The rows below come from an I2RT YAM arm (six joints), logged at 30 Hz.
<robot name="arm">
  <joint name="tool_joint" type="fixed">
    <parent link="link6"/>
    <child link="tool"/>
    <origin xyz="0 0 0" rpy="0 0 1.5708"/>
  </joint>
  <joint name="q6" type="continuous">
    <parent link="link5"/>
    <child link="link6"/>
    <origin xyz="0.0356 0 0.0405" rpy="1.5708 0 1.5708"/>
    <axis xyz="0 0 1"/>
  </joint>
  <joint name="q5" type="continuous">
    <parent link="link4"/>
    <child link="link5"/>
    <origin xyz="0.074 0.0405 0.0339" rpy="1.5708 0 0"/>
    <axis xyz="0 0 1"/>
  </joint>
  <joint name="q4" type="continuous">
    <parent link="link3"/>
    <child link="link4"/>
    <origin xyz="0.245 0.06 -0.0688"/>
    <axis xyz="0 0 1"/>
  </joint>
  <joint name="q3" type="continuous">
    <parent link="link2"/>
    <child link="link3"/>
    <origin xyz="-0.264 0 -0.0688" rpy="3.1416 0 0"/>
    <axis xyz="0 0 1"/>
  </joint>
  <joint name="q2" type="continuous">
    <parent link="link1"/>
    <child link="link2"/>
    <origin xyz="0.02 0.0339 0.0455" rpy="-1.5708 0 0"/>
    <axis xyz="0 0 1"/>
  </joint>
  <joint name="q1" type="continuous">
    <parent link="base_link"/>
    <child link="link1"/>
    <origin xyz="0 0 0.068"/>
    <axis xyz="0 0 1"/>
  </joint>
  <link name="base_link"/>
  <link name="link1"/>
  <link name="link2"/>
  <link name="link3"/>
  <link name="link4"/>
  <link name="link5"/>
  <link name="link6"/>
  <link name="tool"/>
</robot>
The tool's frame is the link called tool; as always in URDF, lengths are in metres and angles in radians. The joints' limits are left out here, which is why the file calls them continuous.
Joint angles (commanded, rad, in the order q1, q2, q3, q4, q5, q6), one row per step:
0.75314, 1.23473, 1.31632, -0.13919, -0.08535, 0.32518
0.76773, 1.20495, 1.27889, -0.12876, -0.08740, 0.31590
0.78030, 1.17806, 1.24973, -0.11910, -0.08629, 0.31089
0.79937, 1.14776, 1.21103, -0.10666, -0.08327, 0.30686
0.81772, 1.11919, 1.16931, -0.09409, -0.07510, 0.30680
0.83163, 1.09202, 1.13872, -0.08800, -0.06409, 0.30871
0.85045, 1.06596, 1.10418, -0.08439, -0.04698, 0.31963
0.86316, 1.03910, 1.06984, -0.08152, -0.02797, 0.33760
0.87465, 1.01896, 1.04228, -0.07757, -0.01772, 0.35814
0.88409, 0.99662, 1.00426, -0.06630, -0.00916, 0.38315
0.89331, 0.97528, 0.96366, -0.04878, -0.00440, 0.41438
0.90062, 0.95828, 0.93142, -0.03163, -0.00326, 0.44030
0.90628, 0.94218, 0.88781, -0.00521, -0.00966, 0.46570
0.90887, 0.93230, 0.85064, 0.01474, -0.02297, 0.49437
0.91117, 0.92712, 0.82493, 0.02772, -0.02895, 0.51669
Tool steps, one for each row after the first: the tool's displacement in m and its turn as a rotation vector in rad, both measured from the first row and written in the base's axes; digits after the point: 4 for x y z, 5 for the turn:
-0.0078, -0.0017, -0.0042, -0.00414, -0.00888, 0.01716
-0.0147, -0.0038, -0.0066, -0.00230, -0.01804, 0.02885
-0.0230, -0.0051, -0.0113, -0.00205, -0.02409, 0.04507
-0.0303, -0.0063, -0.0178, -0.00263, -0.02399, 0.05527
-0.0367, -0.0087, -0.0215, 0.00023, -0.02474, 0.05806
-0.0434, -0.0101, -0.0274, 0.00325, -0.01361, 0.05928
-0.0489, -0.0128, -0.0332, 0.01083, 0.00248, 0.05205
-0.0534, -0.0144, -0.0381, 0.02117, 0.02001, 0.05214
-0.0574, -0.0163, -0.0456, 0.03370, 0.04158, 0.05151
-0.0611, -0.0178, -0.0536, 0.05226, 0.06637, 0.05408
-0.0642, -0.0190, -0.0597, 0.07013, 0.08505, 0.05880
-0.0666, -0.0197, -0.0691, 0.08524, 0.10596, 0.06925
-0.0681, -0.0199, -0.0782, 0.09746, 0.13415, 0.08275
-0.0689, -0.0197, -0.0850, 0.10547, 0.15705, 0.08884

